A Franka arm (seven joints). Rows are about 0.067 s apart.
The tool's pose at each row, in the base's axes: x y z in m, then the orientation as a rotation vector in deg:
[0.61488 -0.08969 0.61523 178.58 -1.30 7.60]
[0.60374 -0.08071 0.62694 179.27 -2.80 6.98]
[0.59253 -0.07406 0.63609 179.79 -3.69 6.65]
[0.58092 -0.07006 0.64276 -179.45 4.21 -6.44]
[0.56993 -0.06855 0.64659 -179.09 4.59 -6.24]
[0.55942 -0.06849 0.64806 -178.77 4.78 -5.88]
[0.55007 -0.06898 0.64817 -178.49 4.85 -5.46]
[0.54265 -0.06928 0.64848 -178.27 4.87 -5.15]
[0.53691 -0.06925 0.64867 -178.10 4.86 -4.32]
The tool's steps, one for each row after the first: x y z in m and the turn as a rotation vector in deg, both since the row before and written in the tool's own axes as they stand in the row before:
[-0.01022 -0.00856 -0.01281 0.64 -0.43 0.98]
[-0.01066 -0.00621 -0.01007 0.50 -0.23 0.58]
[-0.01124 -0.00352 -0.00752 0.42 -0.13 0.35]
[-0.01075 -0.00103 -0.00460 0.35 -0.13 0.26]
[-0.01037 0.00045 -0.00220 0.32 -0.23 0.14]
[-0.00928 0.00098 -0.00074 0.28 -0.27 0.06]
[-0.00736 0.00069 -0.00077 0.22 -0.20 0.03]
[-0.00571 0.00027 -0.00052 0.18 -0.54 0.01]

